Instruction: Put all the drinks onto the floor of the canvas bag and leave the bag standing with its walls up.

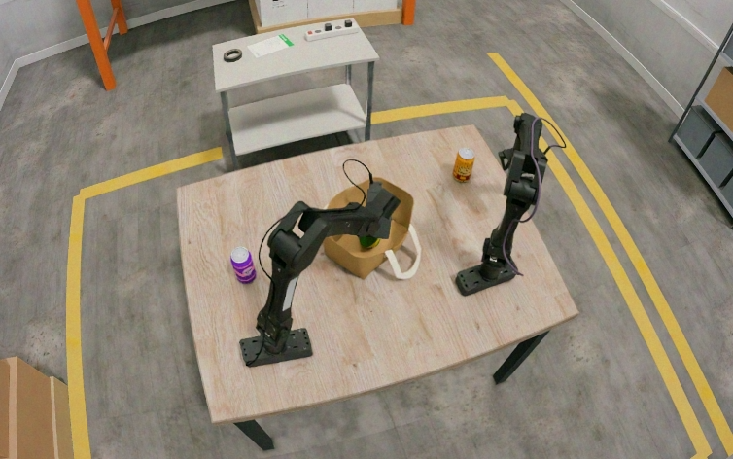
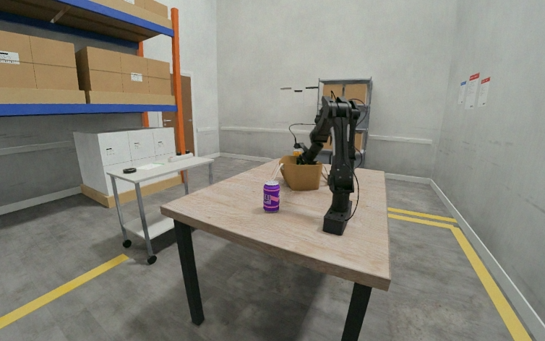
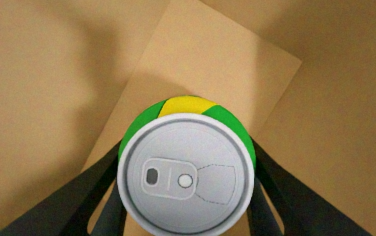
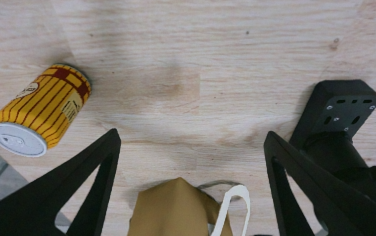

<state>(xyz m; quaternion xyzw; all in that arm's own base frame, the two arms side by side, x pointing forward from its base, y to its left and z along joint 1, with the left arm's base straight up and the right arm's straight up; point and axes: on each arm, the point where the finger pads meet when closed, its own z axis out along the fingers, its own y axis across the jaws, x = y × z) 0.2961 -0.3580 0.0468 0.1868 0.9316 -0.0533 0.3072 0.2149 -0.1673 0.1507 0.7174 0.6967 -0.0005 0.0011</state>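
Note:
My left gripper is now 2 cm short of the purple can, 40 cm to the right of it and 3 cm above it. The rest, counted from my left hand: orange can 14 cm ahead, 41 cm to the right, 3 cm below; green can 2 cm below.

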